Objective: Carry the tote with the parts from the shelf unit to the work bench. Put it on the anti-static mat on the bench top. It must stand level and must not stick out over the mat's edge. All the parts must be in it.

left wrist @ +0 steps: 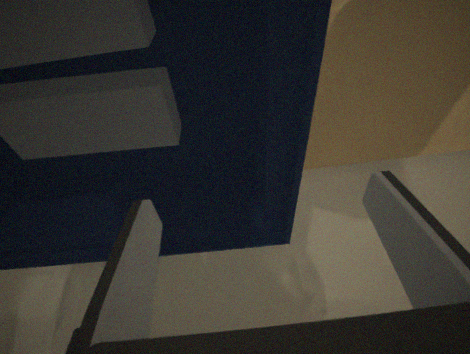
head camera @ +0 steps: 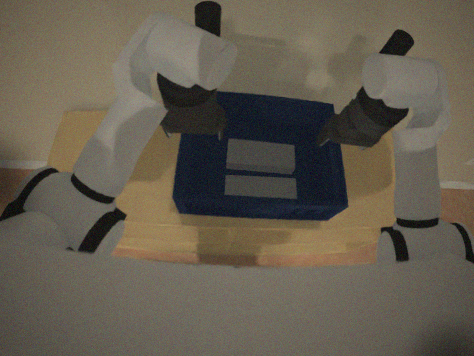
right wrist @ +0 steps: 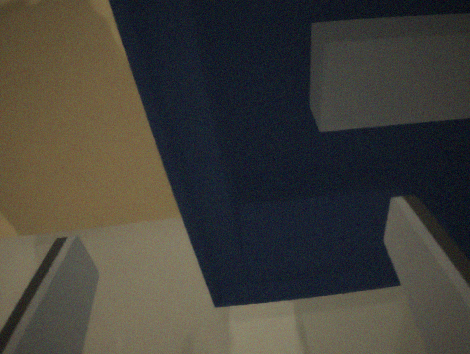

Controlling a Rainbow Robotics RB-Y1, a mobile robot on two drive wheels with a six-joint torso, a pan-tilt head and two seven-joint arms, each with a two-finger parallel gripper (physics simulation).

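Frame: origin at the robot's base, x left, y back, z up, level; metres.
Seen in the pictures: left gripper, fingertip midpoint: (left wrist: 260, 199) (head camera: 195, 134); right gripper, fingertip midpoint: (head camera: 340, 144) (right wrist: 234, 239).
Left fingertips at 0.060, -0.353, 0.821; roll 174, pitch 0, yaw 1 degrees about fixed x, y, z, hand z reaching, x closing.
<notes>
A point is followed by its place in that frame, as x, y, z.
The dark blue tote (head camera: 260, 209) @[-0.096, -0.234, 0.707] (left wrist: 240, 150) @[0.055, -0.496, 0.629] (right wrist: 200, 125) @[-0.278, -0.366, 0.744] stands on a wood-coloured board. Two grey block-shaped parts lie in it, a rear one (head camera: 261, 156) @[-0.105, -0.392, 0.669] (left wrist: 100, 120) @[-0.086, -0.397, 0.669] (right wrist: 390, 80) @[-0.148, -0.397, 0.669] and a front one (head camera: 260, 187) @[-0.102, -0.303, 0.669] (left wrist: 70, 30) @[-0.069, -0.313, 0.669]. My left gripper (head camera: 194, 136) @[0.060, -0.353, 0.821] (left wrist: 260, 199) @[0.060, -0.353, 0.821] is open and empty at the tote's rear left, one finger over the inside and the other outside the side wall. My right gripper (head camera: 344, 146) @[-0.263, -0.358, 0.823] (right wrist: 234, 239) @[-0.263, -0.358, 0.823] is open and empty at the rear right, its fingers likewise either side of the wall line. The gap in height is hard to tell. The anti-static mat does not show.
The wood-coloured board (head camera: 370, 175) @[-0.476, -0.386, 0.611] (left wrist: 380, 100) @[0.246, -0.451, 0.612] (right wrist: 75, 125) @[-0.420, -0.432, 0.612] extends on both sides of the tote and in front of it. A beige wall (head camera: 290, 65) @[-0.172, -0.619, 0.800] rises behind. Reddish floor (head camera: 457, 210) @[-1.609, -0.463, 0.001] shows at the sides. My grey body fills the lower part of the head view.
</notes>
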